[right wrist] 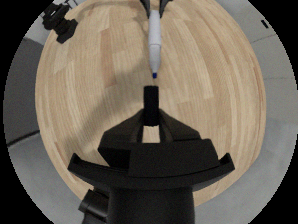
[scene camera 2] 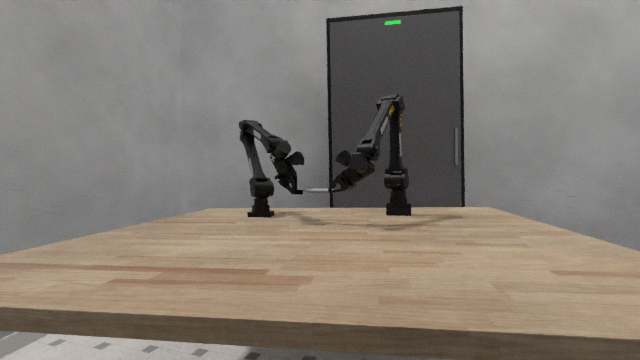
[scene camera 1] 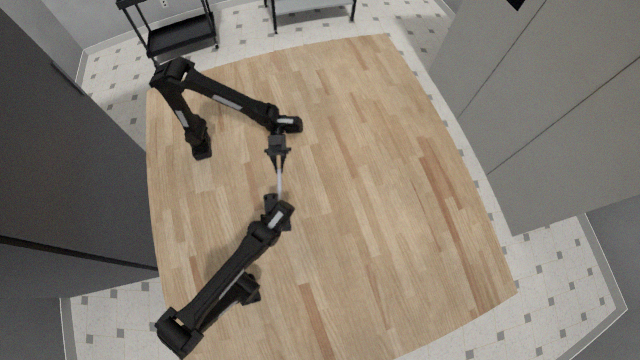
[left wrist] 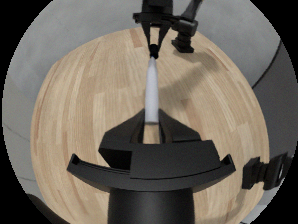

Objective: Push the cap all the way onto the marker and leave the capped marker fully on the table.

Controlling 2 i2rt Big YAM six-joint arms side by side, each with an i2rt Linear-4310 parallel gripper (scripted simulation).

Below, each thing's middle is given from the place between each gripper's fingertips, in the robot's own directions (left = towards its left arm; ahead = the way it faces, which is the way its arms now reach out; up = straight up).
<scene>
Right now the marker (left wrist: 151, 92) is 60 mm to the right of my left hand and 20 mm behind it.
The marker is 40 mm ahead of my right hand, 110 mm to the left of it and 10 mm above it.
</scene>
